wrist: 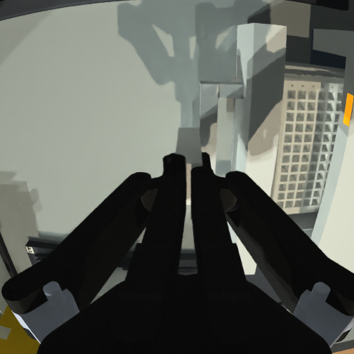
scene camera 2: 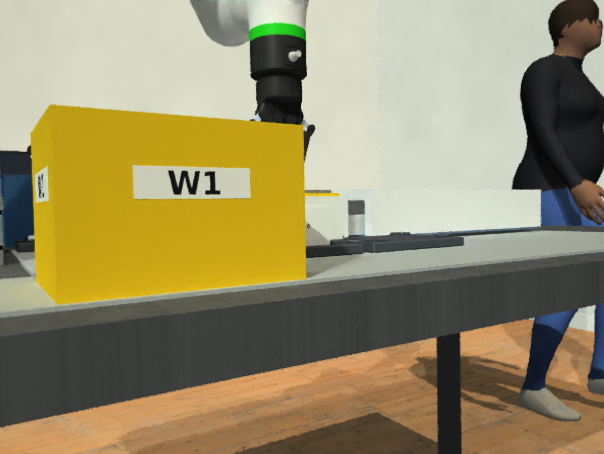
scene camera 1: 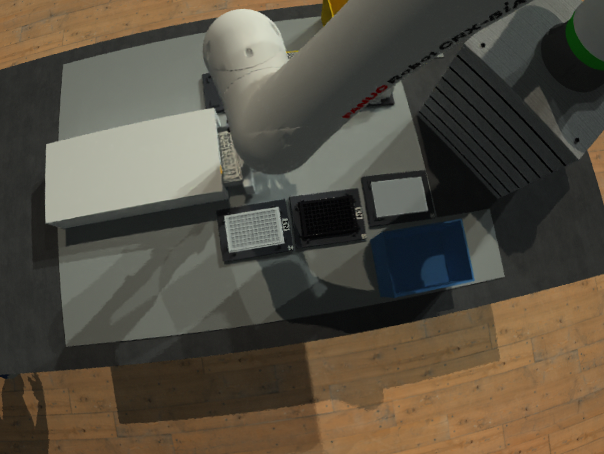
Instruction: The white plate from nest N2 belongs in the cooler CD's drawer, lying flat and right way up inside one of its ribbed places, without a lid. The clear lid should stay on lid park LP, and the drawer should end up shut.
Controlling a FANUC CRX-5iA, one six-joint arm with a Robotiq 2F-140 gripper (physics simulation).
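Pixels of known places: arm's base at its link origin: [scene camera 1: 574, 58].
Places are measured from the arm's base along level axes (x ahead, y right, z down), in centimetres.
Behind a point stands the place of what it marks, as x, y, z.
Cooler CD [scene camera 1: 135, 167] {92.6, -4.8, 22.6} [scene camera 2: 450, 212] {91.2, 6.5, 26.7} [wrist: 340, 200] is the long white housing. Its drawer is partly open, with the drawer front [wrist: 260, 165] and handle [wrist: 209, 91] standing out from the housing. A white plate [scene camera 1: 231, 157] {71.1, -3.5, 28.2} [wrist: 310, 145] lies flat in the drawer, wells up, without a lid, partly hidden by the housing. My gripper [wrist: 188, 143] is shut and empty, its tips on the outer side of the drawer front, near the handle; the arm hides it in scene camera 1. A clear-grey lid [scene camera 1: 399, 196] {33.0, -17.5, 29.0} lies on a dark nest, apparently LP. Nest labels are too small to read surely.
A white plate [scene camera 1: 255, 230] {67.2, -21.4, 29.4} and a black plate [scene camera 1: 327, 217] {50.7, -20.6, 28.5} sit on nests in front of the cooler. A blue bin [scene camera 1: 425, 260] {28.7, -33.2, 30.6} stands beside them. Yellow bin W1 [scene camera 2: 175, 240] {33.0, 38.2, 27.5} [scene camera 1: 332, 10] {40.5, 37.6, 27.9} is at the rear edge. A person [scene camera 2: 555, 120] stands beyond the table.
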